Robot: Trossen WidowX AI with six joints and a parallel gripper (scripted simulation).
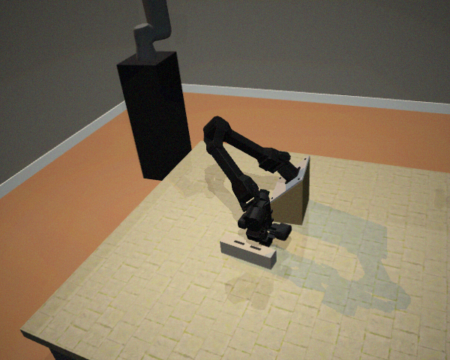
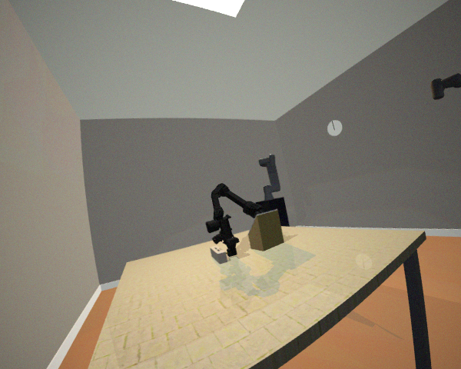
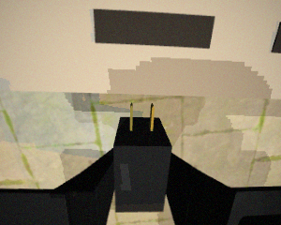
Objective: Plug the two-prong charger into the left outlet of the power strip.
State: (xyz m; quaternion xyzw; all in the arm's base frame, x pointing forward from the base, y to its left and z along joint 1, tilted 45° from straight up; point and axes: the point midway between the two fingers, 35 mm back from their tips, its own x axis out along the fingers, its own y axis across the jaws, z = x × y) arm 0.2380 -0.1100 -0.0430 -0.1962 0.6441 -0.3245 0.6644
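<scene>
Now: the two-prong charger 20 mm ahead of my gripper tip and 10 mm above it.
</scene>
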